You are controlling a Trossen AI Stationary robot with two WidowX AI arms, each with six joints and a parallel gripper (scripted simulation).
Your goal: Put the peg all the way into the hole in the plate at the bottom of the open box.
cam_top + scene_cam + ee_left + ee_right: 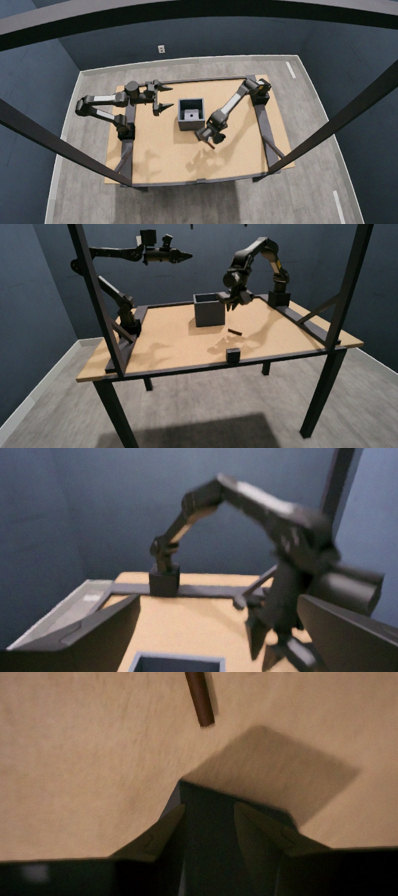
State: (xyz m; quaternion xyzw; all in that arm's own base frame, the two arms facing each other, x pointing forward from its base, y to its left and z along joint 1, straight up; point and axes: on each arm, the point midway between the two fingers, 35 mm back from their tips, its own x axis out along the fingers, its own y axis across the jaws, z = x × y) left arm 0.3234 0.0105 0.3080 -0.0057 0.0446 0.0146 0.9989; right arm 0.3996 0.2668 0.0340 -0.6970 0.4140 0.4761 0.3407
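Now: the dark brown peg 30 mm behind my right hand and 130 mm below it. Round my right hand: light plate (170 mm ahead, 60 mm to the left, 90 mm below).
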